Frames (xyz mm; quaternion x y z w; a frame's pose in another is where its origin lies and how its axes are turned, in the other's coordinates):
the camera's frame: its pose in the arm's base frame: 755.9 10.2 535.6 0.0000 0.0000 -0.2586 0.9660
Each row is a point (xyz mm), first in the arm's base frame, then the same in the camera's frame.
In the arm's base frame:
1: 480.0 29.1 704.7
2: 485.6 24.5 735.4
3: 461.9 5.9 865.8
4: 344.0 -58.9 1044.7
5: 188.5 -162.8 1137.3
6: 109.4 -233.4 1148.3
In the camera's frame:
1: -248.4 -121.5 169.1
2: -241.3 -122.7 199.8
3: -252.5 -150.6 330.2
4: -322.3 -265.6 509.1
5: -405.1 -433.3 601.7
6: -438.3 -534.0 612.7

